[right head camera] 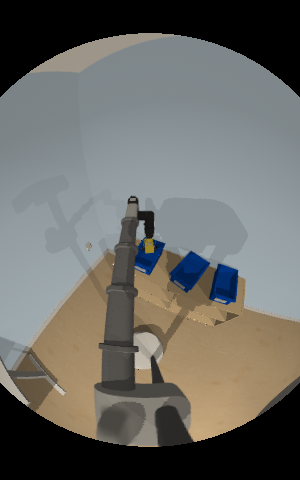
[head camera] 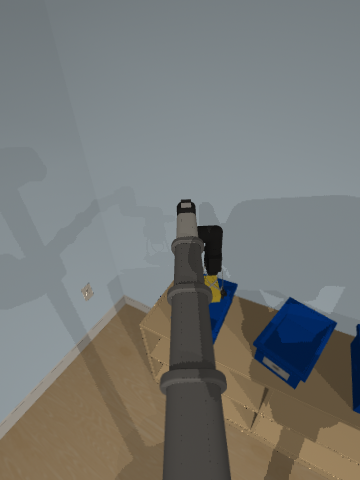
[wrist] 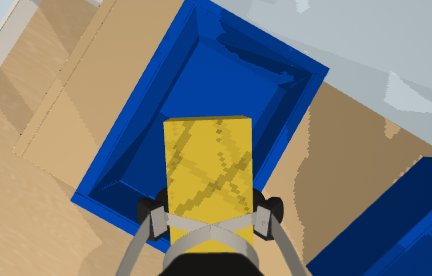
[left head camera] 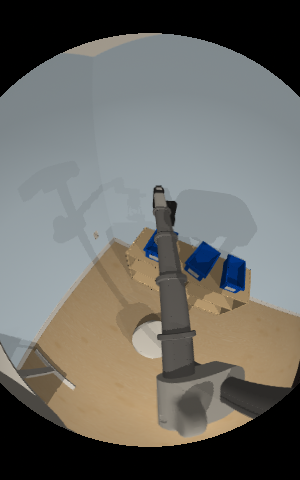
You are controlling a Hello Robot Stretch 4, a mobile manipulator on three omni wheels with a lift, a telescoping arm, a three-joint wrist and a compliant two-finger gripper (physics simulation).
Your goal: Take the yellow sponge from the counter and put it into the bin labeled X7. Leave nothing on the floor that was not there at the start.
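Where they show: gripper, fingertip midpoint: [right head camera: 148, 250] [wrist: 210, 204]; robot's base, link origin: [right head camera: 142, 349] [left head camera: 152, 338].
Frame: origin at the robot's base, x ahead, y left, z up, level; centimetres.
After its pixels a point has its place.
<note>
My gripper [wrist: 210, 204] {x 71.8, y -8.8, z 78.7 cm} [head camera: 214, 291] is shut on the yellow sponge [wrist: 210, 165] {x 75.8, y -8.6, z 84.0 cm} [head camera: 214, 295] {x 69.6, y -9.6, z 83.0 cm} [right head camera: 149, 245] {x 72.4, y -9.3, z 83.5 cm}, with a fingertip at each side of it. The sponge is held over the leftmost blue bin [wrist: 225, 75] {x 88.7, y -10.7, z 58.5 cm} [head camera: 220, 320] {x 67.2, y -12.3, z 70.2 cm} [right head camera: 150, 264] {x 64.9, y -9.9, z 70.2 cm} on the wooden shelf unit. In the wrist view the bin's floor and far walls show beyond the sponge. The leftmost bin also shows partly behind the arm in the left head view [left head camera: 152, 246] {x 80.6, y -0.4, z 58.5 cm}. Labels on the bins' fronts are too small to read, so I cannot tell which is X7.
A middle blue bin [head camera: 295, 340] {x 63.9, y -44.7, z 58.5 cm} [left head camera: 202, 260] {x 64.2, y -45.0, z 58.5 cm} [right head camera: 189, 271] {x 63.8, y -43.5, z 58.5 cm} and a right blue bin [left head camera: 233, 273] {x 47.6, y -74.7, z 58.5 cm} [right head camera: 224, 283] {x 48.0, y -73.8, z 58.5 cm} stand on the same shelf unit. The wall is close behind the unit. A white round object [left head camera: 147, 341] {x -2.1, y 5.3, z 18.7 cm} [right head camera: 149, 351] {x -1.2, y -7.6, z 18.7 cm} is on the floor in front.
</note>
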